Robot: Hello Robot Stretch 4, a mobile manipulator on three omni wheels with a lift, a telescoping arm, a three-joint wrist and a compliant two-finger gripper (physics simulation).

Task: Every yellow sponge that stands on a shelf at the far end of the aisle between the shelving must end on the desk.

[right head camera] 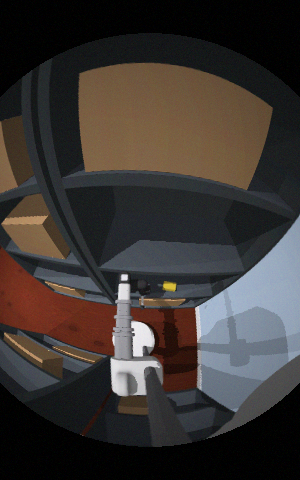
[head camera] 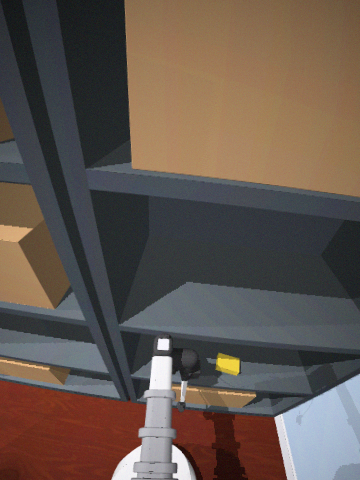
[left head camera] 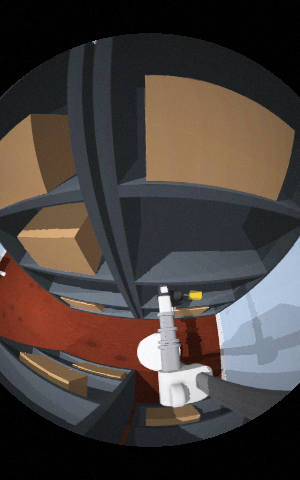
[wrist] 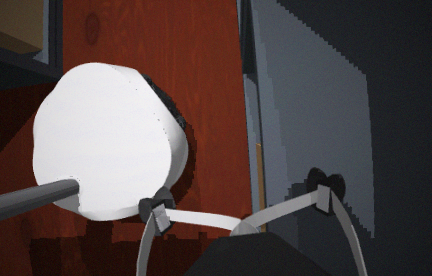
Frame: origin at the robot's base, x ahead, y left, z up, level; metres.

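Seen in the pictures: gripper, fingertip midpoint: [head camera: 180, 387] [wrist: 240, 194]; robot's base, link origin: [right head camera: 134, 338] [left head camera: 157, 350].
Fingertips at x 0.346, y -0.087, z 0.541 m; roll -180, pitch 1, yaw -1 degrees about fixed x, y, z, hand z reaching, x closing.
Pixels of each thing's top centre, then the offset from my fingertips to it. Level surfaces: height alone.
- yellow sponge, top centre: [head camera: 228, 362] [right head camera: 169, 284] [left head camera: 195, 293] dx +0.101, dy -0.224, dz +0.010 m
- low grey shelf, surface height: dz -0.035 m
- grey shelf board, surface height: dz -0.035 m
- large cardboard box, top centre: [right head camera: 177, 84] [left head camera: 217, 103] dx +0.187, dy -0.077, dz +1.149 m
- low box, top centre: [head camera: 213, 363] [right head camera: 162, 286] [left head camera: 185, 295] dx +0.177, dy -0.205, dz -0.222 m
A yellow sponge [head camera: 228, 364] [left head camera: 195, 295] [right head camera: 170, 286] stands on a low grey shelf [head camera: 272, 371] in the bay beside the blue wall; it does not show in the wrist view. My gripper [wrist: 240, 194] is open, with nothing between its fingertips. In the wrist view one fingertip overlaps the edge of my white base and the other shows against a grey shelf board [wrist: 320, 100]. In the head view the dark wrist is left of the sponge, apart from it, with one finger hanging down; the other finger cannot be made out. The desk does not show.
A large cardboard box [head camera: 245, 100] [left head camera: 215, 140] [right head camera: 170, 120] fills much of an upper shelf. A low box [head camera: 215, 396] lies beneath the sponge's shelf. Shelf uprights [head camera: 75, 200] stand left of the arm. The blue wall [head camera: 332, 425] is at the right. More shelving [left head camera: 110, 400] stands behind my base [wrist: 100, 140].
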